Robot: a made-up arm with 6 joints. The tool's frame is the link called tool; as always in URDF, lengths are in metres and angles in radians. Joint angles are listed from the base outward. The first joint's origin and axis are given. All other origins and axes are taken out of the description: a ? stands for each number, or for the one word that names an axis. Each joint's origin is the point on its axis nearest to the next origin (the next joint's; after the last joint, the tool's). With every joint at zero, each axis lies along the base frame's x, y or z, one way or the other. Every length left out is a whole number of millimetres.
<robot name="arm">
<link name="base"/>
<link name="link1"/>
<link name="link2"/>
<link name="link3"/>
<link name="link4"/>
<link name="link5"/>
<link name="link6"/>
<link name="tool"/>
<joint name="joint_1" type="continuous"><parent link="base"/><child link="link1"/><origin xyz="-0.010 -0.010 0.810" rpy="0.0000 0.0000 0.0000"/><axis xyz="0 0 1"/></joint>
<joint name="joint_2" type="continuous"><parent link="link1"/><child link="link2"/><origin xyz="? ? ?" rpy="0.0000 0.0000 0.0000"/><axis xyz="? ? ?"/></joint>
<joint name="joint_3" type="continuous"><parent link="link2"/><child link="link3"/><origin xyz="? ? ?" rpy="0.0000 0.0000 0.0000"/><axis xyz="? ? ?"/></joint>
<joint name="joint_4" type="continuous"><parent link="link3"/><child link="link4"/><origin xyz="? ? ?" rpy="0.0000 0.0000 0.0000"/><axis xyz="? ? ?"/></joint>
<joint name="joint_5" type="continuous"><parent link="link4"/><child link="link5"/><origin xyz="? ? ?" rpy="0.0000 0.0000 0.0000"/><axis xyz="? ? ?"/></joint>
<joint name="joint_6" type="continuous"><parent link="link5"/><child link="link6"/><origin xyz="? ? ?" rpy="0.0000 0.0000 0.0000"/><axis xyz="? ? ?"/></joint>
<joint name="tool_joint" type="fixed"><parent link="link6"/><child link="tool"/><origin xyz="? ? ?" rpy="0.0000 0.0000 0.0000"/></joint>
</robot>
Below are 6 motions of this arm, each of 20 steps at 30 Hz.
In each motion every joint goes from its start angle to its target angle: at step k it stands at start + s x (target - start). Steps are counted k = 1, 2, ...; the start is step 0. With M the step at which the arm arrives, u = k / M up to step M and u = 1 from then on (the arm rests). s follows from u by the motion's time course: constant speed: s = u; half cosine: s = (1 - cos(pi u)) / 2; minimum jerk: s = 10 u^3 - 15 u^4 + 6 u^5.
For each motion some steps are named. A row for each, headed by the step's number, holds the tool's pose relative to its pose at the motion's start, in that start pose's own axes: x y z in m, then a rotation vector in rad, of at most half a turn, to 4 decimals.
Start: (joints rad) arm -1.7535 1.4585 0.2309 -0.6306 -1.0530 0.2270
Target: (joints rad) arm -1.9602 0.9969 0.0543 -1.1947 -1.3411 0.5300
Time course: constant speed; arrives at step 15
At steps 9, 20:
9: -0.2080 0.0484 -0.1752 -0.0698 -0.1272 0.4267
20: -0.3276 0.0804 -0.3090 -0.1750 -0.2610 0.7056

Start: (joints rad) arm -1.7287 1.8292 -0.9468 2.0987 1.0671 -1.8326
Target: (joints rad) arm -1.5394 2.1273 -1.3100 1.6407 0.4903 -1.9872
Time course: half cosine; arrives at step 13
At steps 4, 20:
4: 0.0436 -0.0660 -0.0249 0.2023 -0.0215 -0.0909
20: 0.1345 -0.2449 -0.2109 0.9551 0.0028 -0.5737

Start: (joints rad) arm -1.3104 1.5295 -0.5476 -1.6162 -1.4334 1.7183
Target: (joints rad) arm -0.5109 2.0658 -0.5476 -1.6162 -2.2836 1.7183
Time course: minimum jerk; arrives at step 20
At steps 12, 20:
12: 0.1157 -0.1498 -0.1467 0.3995 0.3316 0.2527
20: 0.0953 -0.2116 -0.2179 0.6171 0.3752 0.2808

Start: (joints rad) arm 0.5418 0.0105 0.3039 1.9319 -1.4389 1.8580
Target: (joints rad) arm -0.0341 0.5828 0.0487 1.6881 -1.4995 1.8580
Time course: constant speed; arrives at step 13
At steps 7, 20:
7: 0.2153 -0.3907 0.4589 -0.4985 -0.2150 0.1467
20: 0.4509 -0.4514 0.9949 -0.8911 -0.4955 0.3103

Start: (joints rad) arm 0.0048 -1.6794 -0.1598 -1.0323 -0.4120 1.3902
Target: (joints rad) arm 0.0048 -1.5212 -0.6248 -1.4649 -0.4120 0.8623
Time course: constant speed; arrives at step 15
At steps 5, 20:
5: 0.0166 0.0989 -0.1198 0.3817 0.1340 0.0605
20: -0.0338 0.2973 -0.2903 1.1414 0.4442 0.0175

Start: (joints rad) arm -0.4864 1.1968 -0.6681 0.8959 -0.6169 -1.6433
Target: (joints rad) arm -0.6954 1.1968 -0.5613 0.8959 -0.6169 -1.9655
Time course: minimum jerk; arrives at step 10
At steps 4, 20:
4: 0.0248 -0.0301 0.0472 0.1631 0.0288 0.0321
20: 0.0876 -0.1079 0.1432 0.5174 0.0984 0.0860

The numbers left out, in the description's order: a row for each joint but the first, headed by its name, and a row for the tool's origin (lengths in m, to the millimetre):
joint_2: xyz -0.010 -0.070 0.000, axis 0 1 0
joint_3: xyz 0.020 0.000 1.030, axis 0 -1 0
joint_4: xyz 0.720 0.000 -0.030, axis -1 0 0
joint_5: xyz 0.000 -0.290 -0.030, axis 0 -1 0
joint_6: xyz 0.030 0.000 -0.010, axis -1 0 0
tool: xyz 0.000 0.020 -0.020

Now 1 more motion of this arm.
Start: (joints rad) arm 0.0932 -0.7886 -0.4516 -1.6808 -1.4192 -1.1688
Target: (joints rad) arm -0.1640 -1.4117 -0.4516 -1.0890 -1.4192 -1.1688
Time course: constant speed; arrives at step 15
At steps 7, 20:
7: -0.0795 -0.1549 -0.1210 -0.3351 -0.3051 -0.0044
20: -0.1208 -0.3819 -0.2259 -0.6864 -0.7089 0.0533

